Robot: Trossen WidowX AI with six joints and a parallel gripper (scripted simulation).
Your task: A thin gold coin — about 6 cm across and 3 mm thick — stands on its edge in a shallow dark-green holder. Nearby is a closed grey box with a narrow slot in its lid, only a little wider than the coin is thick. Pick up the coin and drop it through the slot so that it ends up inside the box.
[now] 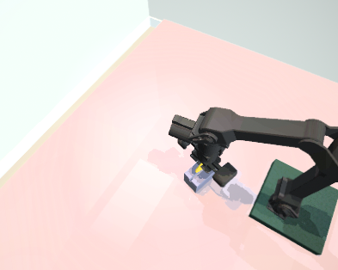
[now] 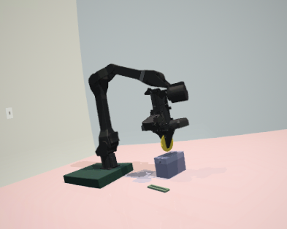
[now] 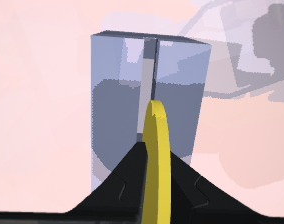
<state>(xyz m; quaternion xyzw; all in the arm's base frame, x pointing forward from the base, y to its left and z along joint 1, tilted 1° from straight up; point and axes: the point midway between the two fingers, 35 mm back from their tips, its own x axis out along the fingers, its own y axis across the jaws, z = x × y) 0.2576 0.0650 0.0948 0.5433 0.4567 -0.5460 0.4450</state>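
My gripper tip is now 2 cm below the gold coin.
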